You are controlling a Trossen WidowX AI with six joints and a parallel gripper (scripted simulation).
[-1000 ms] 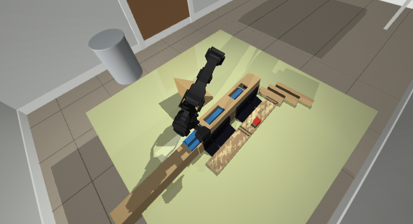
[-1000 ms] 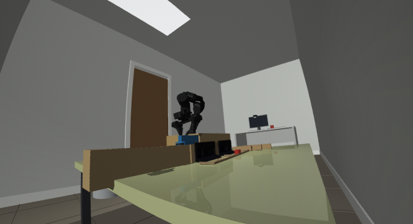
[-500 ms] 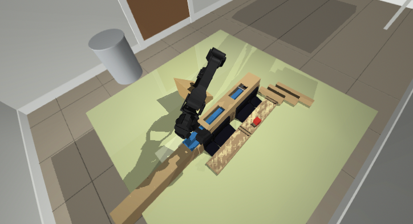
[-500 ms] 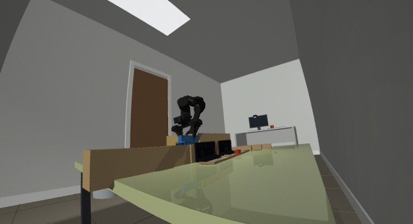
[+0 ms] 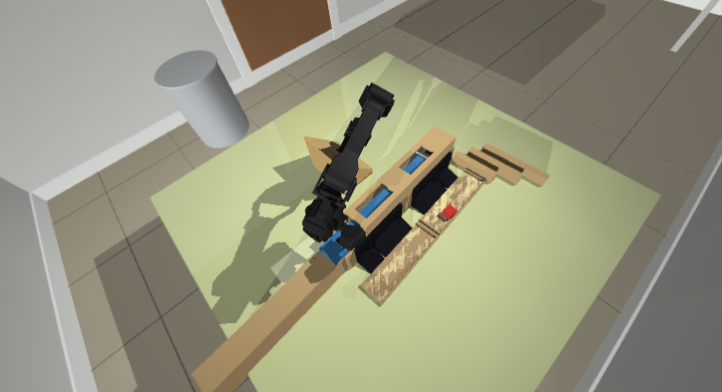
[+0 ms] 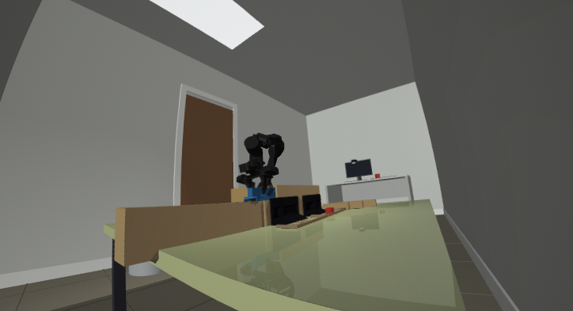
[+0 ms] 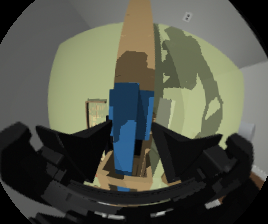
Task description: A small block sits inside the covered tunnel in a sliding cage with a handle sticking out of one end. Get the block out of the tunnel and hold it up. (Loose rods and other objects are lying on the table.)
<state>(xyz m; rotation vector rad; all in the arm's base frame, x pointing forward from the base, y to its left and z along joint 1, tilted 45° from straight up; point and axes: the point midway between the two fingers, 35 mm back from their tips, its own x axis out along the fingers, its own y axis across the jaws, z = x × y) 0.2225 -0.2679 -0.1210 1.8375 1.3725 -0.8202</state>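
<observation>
Now: gripper tip 17 cm short of the red block, 34 cm to the right of it and 10 cm above it. The rest, counted from my gripper tip: covered tunnel 3 cm ahead, 5 cm to the left, 5 cm below; then low wooden trough 17 cm ahead, 25 cm to the left, 12 cm below.
</observation>
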